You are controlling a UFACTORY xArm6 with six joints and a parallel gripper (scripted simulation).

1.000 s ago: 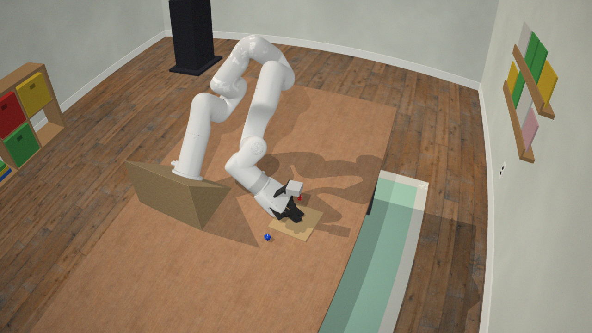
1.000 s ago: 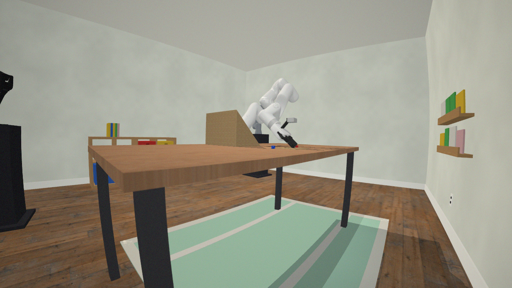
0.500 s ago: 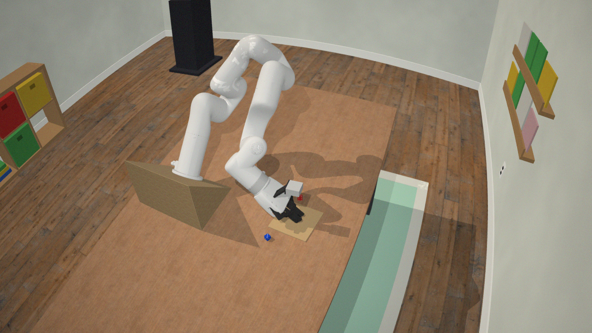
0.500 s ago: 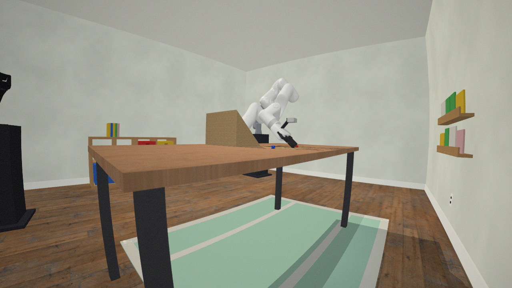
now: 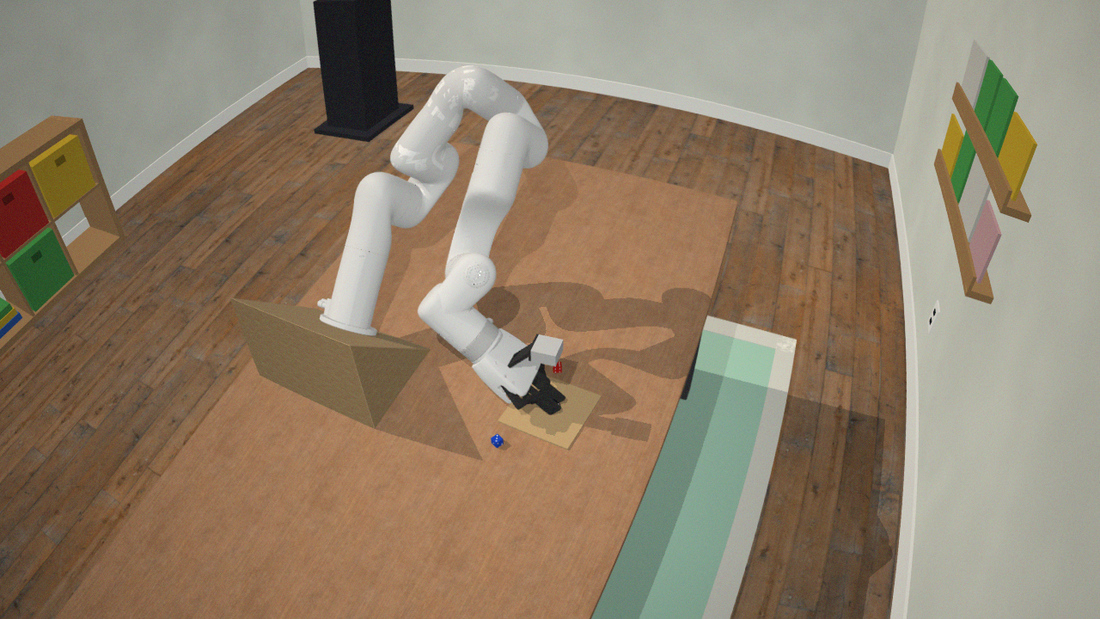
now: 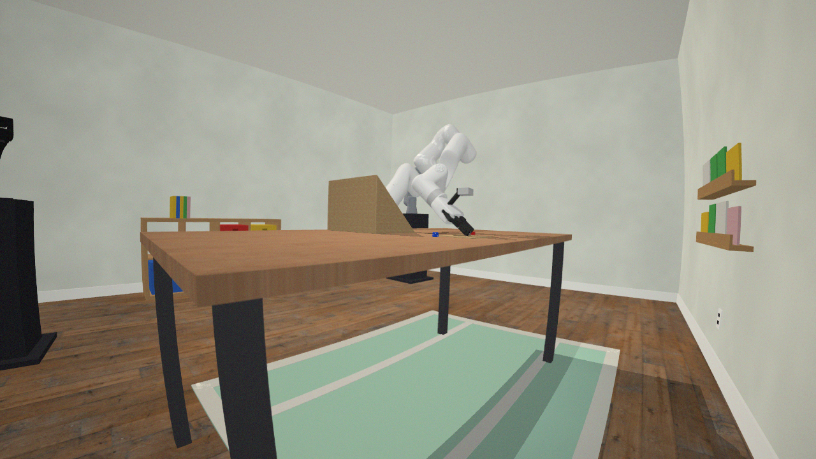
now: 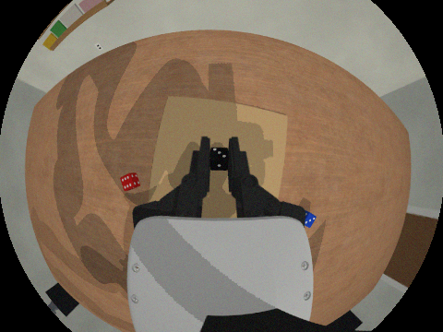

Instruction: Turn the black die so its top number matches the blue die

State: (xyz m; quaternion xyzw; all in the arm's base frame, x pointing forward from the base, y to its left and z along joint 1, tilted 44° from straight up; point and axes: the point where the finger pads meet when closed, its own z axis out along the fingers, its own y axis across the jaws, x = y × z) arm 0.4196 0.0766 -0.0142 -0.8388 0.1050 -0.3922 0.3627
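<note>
Now: hand 30 mm above the tan mat. Round my hand: blue die 50 mm behind, 110 mm to the right, 20 mm below; black die 10 mm ahead, 10 mm below; red die 30 mm behind, 100 mm to the left, 20 mm below.
</note>
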